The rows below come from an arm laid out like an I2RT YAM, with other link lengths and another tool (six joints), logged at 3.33 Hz.
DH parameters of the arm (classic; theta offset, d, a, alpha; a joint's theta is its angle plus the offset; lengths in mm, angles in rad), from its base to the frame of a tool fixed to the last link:
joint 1: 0 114.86 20.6 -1.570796
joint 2: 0 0 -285.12 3.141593
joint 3: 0.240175 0 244.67 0
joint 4: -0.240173 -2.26 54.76 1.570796
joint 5: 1.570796 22.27 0 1.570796
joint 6: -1.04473 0 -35.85 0
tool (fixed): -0.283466 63.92 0 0
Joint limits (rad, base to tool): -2.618..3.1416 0..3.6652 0..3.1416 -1.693..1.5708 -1.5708..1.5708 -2.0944..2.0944
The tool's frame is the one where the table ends.
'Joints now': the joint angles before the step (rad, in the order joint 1, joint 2, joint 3, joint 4, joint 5, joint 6). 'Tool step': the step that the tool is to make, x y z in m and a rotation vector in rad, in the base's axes. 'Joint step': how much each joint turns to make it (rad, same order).
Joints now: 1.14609, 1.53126, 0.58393, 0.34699, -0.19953, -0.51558
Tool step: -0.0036, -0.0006, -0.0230, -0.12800, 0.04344, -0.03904
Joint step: 0.02121, 0.09601, 0.01141, -0.04526, 0.05459, 0.02833
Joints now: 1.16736, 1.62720, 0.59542, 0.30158, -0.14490, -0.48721
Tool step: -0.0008, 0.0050, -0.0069, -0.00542, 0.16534, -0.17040
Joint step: -0.01605, 0.05070, 0.01964, -0.01009, 0.01104, 0.21658
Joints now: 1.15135, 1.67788, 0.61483, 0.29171, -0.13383, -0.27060
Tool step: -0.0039, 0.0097, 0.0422, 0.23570, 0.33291, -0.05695
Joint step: -0.06605, -0.09955, 0.02777, 0.02423, -0.26637, 0.31395
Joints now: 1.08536, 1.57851, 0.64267, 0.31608, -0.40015, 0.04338
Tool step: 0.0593, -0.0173, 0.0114, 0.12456, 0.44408, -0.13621
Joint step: -0.29765, 0.09569, 0.04983, 0.05942, -0.37926, 0.31490
